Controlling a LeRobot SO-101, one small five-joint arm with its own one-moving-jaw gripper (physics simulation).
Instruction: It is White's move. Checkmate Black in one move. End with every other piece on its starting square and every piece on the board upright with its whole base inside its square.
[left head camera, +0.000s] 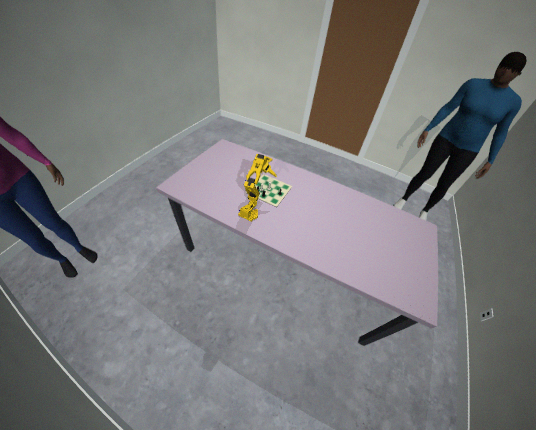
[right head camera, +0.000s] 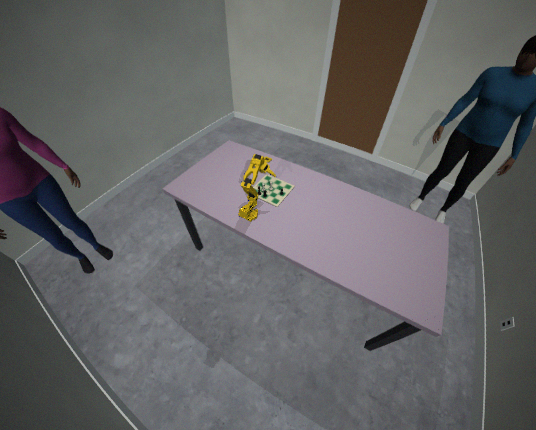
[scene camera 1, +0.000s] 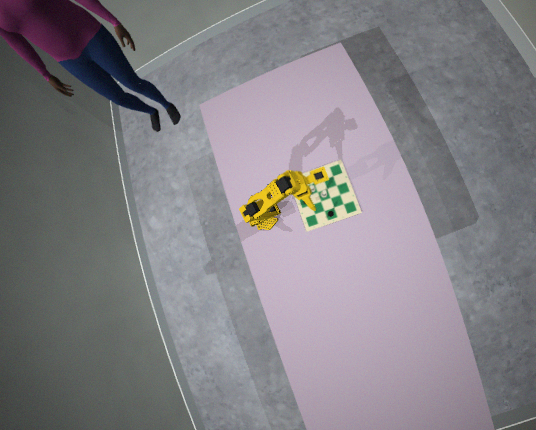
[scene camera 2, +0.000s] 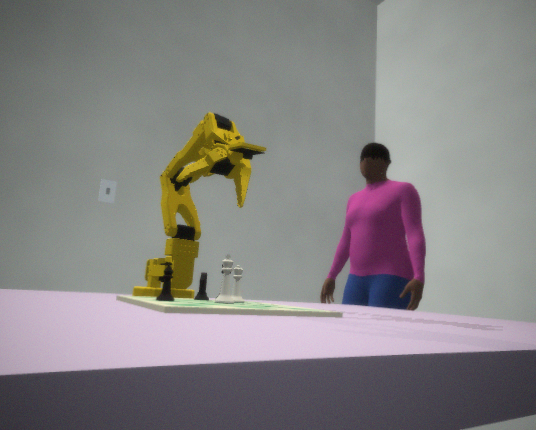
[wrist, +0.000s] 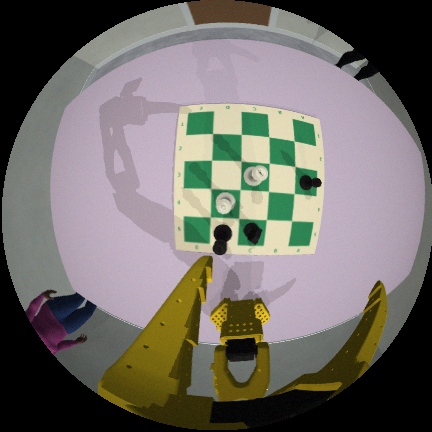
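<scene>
Chessboard (scene camera 2: 180, 305) visible; the same chessboard (scene camera 1: 341, 200) and, in the wrist view, the chessboard (wrist: 215, 142).
</scene>
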